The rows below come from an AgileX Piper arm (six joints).
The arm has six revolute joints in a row. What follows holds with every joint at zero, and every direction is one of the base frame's.
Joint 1 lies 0.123 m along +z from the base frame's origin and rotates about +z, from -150 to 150 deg.
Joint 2 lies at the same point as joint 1 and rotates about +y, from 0 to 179.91 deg.
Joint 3 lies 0.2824 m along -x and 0.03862 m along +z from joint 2 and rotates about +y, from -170 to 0 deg.
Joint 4 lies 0.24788 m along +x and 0.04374 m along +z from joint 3 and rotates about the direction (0.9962, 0, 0.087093), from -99.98 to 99.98 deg.
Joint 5 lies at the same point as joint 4 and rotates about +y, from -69.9 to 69.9 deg.
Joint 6 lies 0.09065 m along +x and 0.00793 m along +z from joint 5 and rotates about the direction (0.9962, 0, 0.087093), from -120 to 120 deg.
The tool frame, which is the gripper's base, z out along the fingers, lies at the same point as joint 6; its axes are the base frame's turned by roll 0, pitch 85 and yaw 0 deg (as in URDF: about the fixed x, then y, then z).
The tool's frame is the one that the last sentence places.
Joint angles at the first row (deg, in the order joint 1, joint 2, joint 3, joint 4, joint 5, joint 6):
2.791, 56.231, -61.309, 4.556, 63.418, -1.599
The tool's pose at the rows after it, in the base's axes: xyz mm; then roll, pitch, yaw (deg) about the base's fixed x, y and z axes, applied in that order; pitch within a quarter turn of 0, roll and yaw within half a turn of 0:
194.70, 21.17, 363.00, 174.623, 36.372, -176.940
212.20, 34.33, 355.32, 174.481, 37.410, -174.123
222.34, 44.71, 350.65, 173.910, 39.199, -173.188
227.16, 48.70, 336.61, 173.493, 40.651, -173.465
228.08, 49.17, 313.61, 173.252, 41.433, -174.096
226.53, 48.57, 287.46, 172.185, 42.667, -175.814
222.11, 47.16, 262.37, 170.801, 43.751, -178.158
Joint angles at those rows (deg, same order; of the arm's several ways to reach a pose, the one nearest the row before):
3.957, 60.546, -61.545, 5.615, 59.683, -2.117
7.195, 63.845, -61.545, 5.739, 55.331, -2.222
9.649, 65.617, -61.222, 5.502, 51.335, -1.240
10.591, 66.161, -58.041, 5.359, 46.075, -0.641
10.804, 66.234, -52.661, 5.464, 39.793, -0.526
10.803, 66.234, -46.329, 6.233, 32.108, -0.417
10.803, 66.234, -40.137, 7.111, 24.632, -0.001

